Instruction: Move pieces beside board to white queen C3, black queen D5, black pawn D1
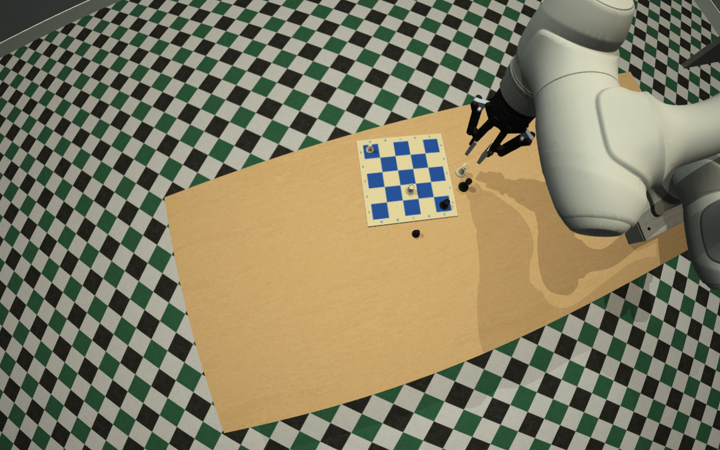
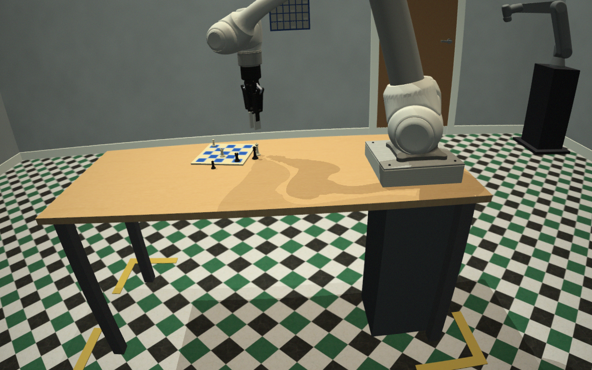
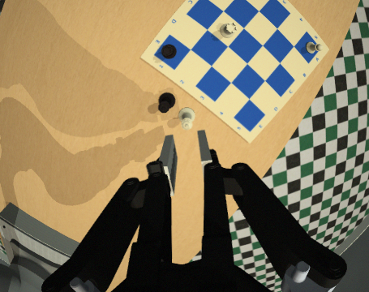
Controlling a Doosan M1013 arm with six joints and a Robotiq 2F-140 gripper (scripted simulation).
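My gripper is now 120 mm above the white queen. Also, from my hand: cream board 140 mm below, 140 mm ahead, 20 mm to the right; black queen 120 mm below, 40 mm to the left, 10 mm ahead; black pawn 160 mm ahead, 130 mm below, 120 mm to the left.
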